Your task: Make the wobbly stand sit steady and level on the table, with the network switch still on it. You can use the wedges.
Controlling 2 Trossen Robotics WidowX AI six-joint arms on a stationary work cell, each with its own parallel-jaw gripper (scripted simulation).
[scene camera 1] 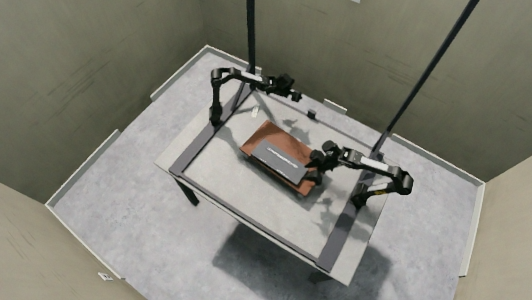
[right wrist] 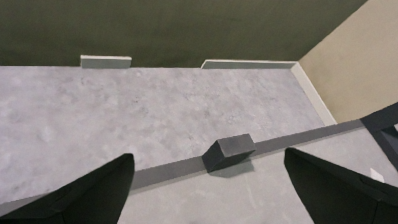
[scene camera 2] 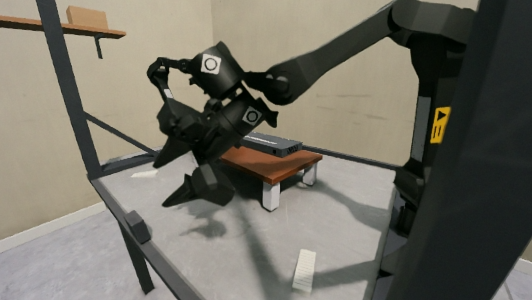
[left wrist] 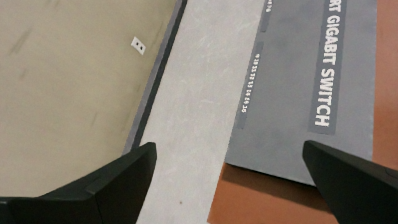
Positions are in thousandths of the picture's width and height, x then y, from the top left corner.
Labels:
dark network switch: scene camera 1 550,568; scene camera 2 522,488; left wrist 780,346; not seen in the right wrist view (out of frame)

